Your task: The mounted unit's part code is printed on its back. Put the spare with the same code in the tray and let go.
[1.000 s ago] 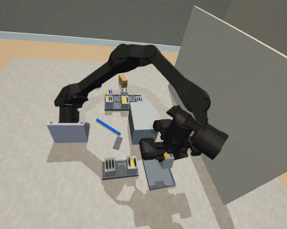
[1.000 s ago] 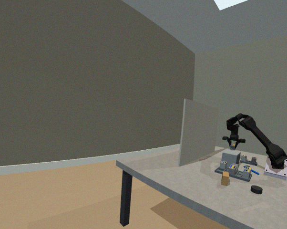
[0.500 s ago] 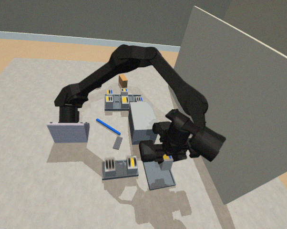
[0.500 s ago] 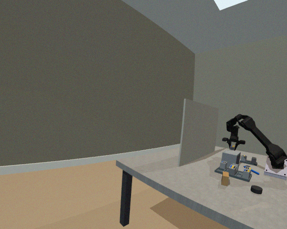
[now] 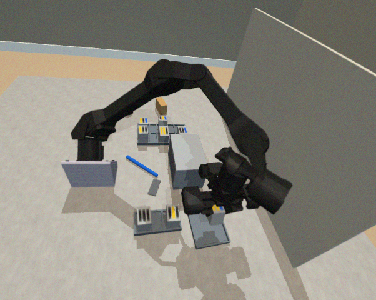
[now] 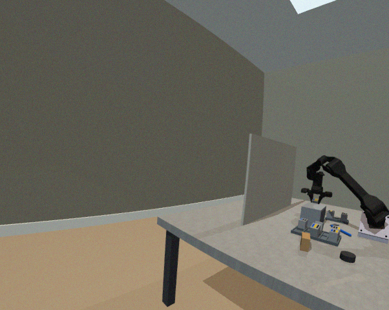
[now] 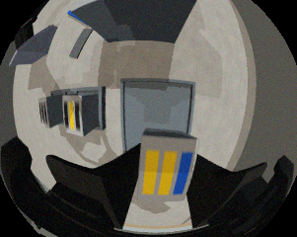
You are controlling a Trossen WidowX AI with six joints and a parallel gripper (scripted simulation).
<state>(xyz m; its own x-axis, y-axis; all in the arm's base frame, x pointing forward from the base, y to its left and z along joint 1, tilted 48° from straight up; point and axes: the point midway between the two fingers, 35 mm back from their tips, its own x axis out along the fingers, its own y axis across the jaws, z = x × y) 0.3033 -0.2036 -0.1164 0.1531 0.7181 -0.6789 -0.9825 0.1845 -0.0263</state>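
Right now my gripper tip is 6 cm above the grey tray. Round my gripper tip: mounted unit 22 cm to the left, 2 cm behind, 1 cm below; rack 14 cm behind, 5 cm below, 4 cm to the left; small grey flat piece 15 cm to the left, 13 cm behind, 6 cm below.
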